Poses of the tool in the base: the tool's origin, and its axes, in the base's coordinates. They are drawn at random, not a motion.
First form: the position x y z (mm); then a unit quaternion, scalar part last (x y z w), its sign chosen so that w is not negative.
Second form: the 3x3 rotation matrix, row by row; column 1 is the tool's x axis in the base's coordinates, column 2 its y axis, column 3 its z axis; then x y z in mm. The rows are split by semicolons. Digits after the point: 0 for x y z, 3 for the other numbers.
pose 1, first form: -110 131 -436 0.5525 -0.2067 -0.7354 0.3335
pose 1, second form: -0.167 0.262 -0.950; -0.719 -0.692 -0.065; -0.675 0.673 0.304; -110 131 -436
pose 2, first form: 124 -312 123 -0.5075 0.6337 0.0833 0.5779
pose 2, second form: 0.183 -0.739 0.648; -0.547 0.471 0.692; -0.817 -0.481 -0.318; 124 -312 123
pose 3, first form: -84 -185 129 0.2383 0.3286 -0.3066 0.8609
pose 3, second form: 0.596 0.685 0.420; -0.371 0.698 -0.612; -0.712 0.209 0.670; -84 -185 129
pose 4, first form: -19 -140 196 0.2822 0.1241 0.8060 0.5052
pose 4, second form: -0.330 -0.744 0.580; 0.885 -0.459 -0.085; 0.330 0.485 0.810; -19 -140 196
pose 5, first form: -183 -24 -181 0.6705 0.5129 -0.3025 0.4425
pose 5, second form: 0.291 0.956 0.048; 0.420 -0.082 -0.904; -0.860 0.283 -0.425; -183 -24 -181
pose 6, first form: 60 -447 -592 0.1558 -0.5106 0.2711 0.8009
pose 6, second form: 0.332 -0.593 -0.733; 0.275 0.804 -0.526; 0.902 -0.027 0.430; 60 -447 -592
